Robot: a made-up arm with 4 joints.
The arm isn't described. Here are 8 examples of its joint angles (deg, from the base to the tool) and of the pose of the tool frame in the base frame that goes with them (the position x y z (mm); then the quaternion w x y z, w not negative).
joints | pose
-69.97 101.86 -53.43 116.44 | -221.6 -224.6 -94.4 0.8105 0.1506 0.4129 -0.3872
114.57 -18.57 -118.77 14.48 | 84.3 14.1 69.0 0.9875 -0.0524 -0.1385 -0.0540
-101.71 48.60 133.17 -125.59 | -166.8 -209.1 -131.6 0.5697 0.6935 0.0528 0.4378
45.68 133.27 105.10 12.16 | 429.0 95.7 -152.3 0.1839 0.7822 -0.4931 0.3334
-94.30 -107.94 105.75 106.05 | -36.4 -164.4 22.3 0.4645 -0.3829 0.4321 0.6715
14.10 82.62 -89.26 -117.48 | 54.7 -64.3 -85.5 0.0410 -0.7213 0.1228 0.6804
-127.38 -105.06 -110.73 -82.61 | -204.4 180.2 -38.9 0.2964 -0.7849 -0.2647 -0.4753
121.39 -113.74 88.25 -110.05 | 59.8 361.7 111.3 0.5776 -0.5746 0.2960 0.4986
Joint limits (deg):
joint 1: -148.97..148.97
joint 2: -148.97..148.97
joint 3: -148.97..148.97
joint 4: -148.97..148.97
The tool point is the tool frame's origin. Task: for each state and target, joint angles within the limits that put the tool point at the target. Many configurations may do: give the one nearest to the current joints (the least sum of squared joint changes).
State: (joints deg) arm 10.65 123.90 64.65 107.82
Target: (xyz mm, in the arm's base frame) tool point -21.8 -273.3 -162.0
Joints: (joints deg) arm -30.93 112.79 58.91 118.81
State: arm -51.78 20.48 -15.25 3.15
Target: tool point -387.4 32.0 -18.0
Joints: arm -84.74 21.55 -54.94 -5.02
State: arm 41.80 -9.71 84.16 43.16
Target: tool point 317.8 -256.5 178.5
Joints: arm 9.52 -17.56 59.71 40.30
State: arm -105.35 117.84 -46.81 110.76
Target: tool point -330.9 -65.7 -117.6
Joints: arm -97.03 97.99 -47.54 96.29
